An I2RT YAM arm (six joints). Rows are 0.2 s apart.
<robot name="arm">
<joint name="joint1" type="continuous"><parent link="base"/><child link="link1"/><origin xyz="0 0 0.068"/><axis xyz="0 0 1"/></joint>
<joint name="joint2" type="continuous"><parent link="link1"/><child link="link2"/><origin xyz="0.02 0.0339 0.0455" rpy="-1.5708 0 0"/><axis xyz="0 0 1"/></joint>
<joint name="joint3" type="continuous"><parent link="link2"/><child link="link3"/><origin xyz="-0.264 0 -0.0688" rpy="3.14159 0 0"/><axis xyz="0 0 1"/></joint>
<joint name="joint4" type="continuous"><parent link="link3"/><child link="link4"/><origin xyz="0.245 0.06 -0.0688"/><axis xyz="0 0 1"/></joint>
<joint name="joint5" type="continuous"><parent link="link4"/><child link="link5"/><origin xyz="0.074 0.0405 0.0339" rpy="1.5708 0 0"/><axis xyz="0 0 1"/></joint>
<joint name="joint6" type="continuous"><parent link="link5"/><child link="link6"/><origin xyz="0.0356 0 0.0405" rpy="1.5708 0 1.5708"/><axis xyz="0 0 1"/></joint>
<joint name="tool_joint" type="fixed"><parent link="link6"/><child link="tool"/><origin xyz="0 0 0" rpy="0 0 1.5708"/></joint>
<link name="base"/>
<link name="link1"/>
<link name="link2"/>
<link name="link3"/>
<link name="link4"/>
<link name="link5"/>
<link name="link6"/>
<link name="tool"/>
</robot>
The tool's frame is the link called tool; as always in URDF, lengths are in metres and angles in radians. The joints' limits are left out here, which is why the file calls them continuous.
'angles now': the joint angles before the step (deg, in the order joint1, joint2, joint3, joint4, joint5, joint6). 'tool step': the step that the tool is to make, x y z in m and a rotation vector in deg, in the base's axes. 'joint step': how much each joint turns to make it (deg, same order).
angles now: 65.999, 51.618, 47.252, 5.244, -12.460, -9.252
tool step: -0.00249, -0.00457, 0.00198, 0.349, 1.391, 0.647
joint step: 0.012, -1.167, 0.037, -1.128, -0.612, 1.459
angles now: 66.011, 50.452, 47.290, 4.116, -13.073, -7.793
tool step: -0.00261, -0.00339, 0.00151, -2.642, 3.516, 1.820
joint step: -0.036, -0.529, 1.640, -5.486, -1.882, 2.178
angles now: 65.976, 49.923, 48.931, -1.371, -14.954, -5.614
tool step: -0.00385, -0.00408, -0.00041, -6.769, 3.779, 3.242
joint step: -0.037, 0.086, 3.266, -10.803, -3.332, 0.351
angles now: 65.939, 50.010, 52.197, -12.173, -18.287, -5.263
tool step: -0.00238, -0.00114, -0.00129, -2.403, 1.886, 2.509
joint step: 0.064, 0.167, 0.972, -3.682, -2.544, 0.260
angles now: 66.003, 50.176, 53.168, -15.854, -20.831, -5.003
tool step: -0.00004, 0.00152, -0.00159, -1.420, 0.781, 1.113
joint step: 0.004, 0.624, 0.517, -1.559, -1.110, -0.140
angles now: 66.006, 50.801, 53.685, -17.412, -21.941, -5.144
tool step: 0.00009, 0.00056, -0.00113, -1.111, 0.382, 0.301
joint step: -0.002, 0.347, 0.367, -1.264, -0.266, -0.193
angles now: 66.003, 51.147, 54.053, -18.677, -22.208, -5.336
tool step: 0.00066, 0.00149, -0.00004, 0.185, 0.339, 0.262
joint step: -0.068, 0.345, 0.031, 0.461, -0.422, 0.304
